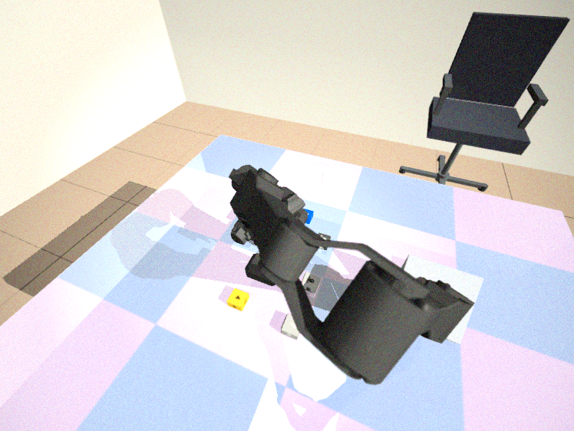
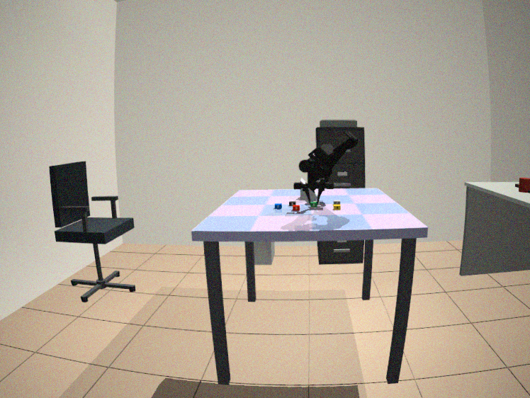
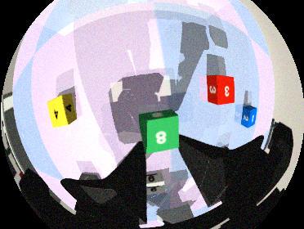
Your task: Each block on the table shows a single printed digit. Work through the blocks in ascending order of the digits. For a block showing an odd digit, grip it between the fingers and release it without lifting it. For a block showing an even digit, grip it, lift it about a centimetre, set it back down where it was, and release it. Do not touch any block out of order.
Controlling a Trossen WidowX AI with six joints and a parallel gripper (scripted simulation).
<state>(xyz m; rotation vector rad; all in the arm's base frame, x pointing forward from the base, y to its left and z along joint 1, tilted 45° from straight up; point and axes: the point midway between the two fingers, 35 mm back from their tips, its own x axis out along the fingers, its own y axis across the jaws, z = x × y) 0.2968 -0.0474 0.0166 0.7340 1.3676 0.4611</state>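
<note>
Now: the white block 8 cm behind my gripper tip, 2 cm to the left of it and 1 cm below it. The rest, counted from my gripper tip: green block 1 cm ahead; yellow block 10 cm to the left, 6 cm ahead, 1 cm below; red block 9 cm to the right, 3 cm ahead, 1 cm below.
</note>
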